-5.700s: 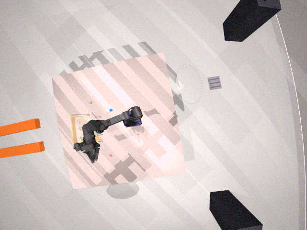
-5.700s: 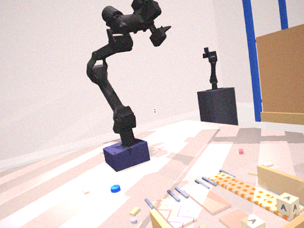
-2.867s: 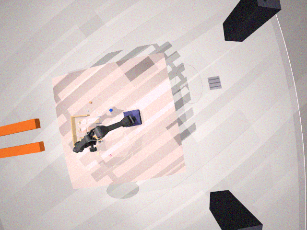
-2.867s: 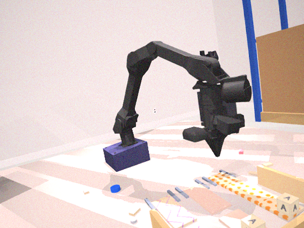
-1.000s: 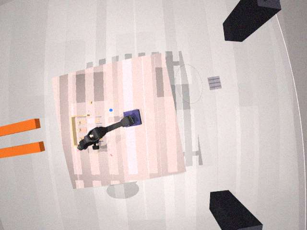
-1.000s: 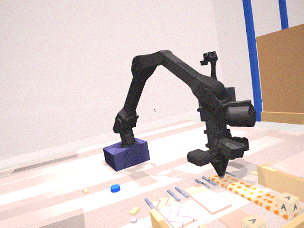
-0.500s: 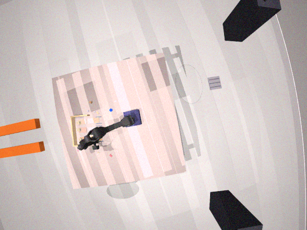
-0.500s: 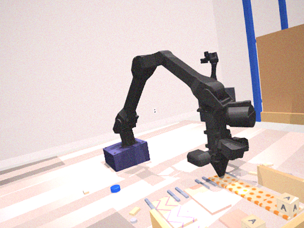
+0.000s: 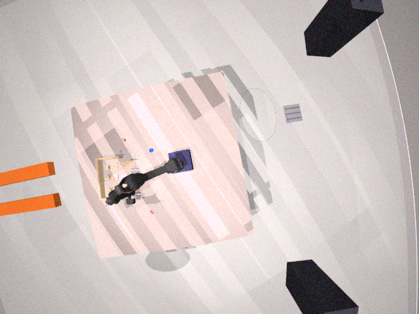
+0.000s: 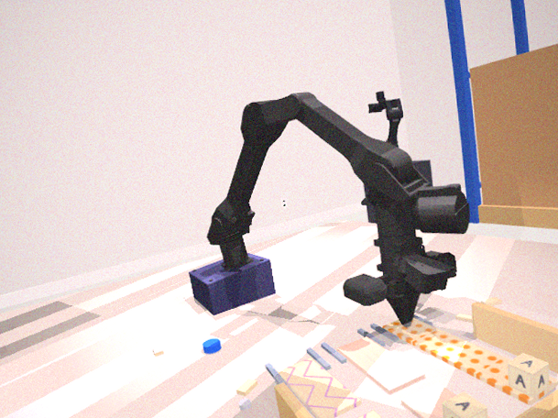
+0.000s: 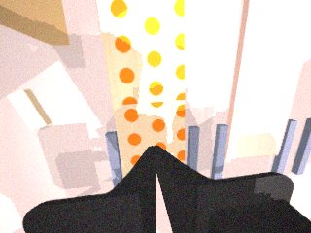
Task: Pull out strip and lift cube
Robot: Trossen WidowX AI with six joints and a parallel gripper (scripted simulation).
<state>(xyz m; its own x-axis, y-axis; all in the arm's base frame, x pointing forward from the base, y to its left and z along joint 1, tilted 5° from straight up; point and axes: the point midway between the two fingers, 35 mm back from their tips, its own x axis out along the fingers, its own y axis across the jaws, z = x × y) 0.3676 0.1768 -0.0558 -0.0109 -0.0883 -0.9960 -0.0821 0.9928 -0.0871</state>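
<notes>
The strip is 100 mm ahead of my gripper tip and 10 mm to the left of it. Round my gripper tip: blue disc (290 mm to the right, 140 mm behind).
</notes>
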